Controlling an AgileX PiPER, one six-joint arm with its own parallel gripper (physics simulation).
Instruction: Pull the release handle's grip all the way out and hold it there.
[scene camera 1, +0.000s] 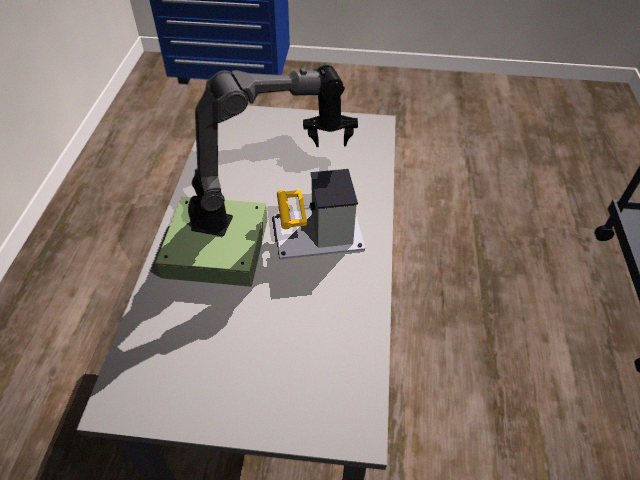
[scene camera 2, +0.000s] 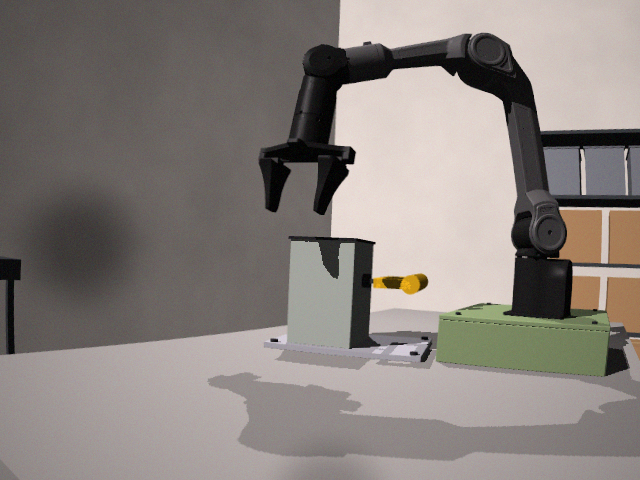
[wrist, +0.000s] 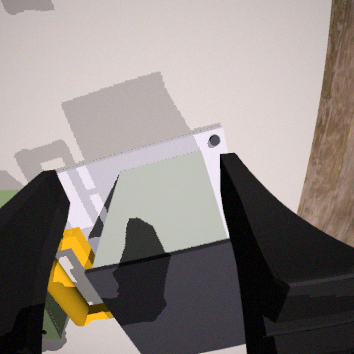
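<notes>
The release handle's yellow grip (scene camera 1: 284, 209) (scene camera 2: 412, 283) (wrist: 70, 299) is a bar on a yellow frame, sticking out level from the side of a grey-green box (scene camera 1: 336, 226) (scene camera 2: 320, 299) (wrist: 162, 205) with a dark top, toward the arm's base. A thin rod joins the frame to the box. My gripper (scene camera 1: 331, 144) (scene camera 2: 295, 211) (wrist: 137, 180) is open and empty, pointing down. It hangs higher than the box top in scene camera 2, apart from the box and the grip. In the wrist view the left finger hides part of the yellow grip.
The box stands on a light base plate (scene camera 1: 320, 251) (scene camera 2: 379, 352) (wrist: 140, 155) with dark bolts. The arm stands on a green block (scene camera 1: 206, 273) (scene camera 2: 516, 343) close to the grip side. A grey table (scene camera 1: 320, 361) carries both. A blue drawer cabinet (scene camera 1: 217, 33) stands behind the table.
</notes>
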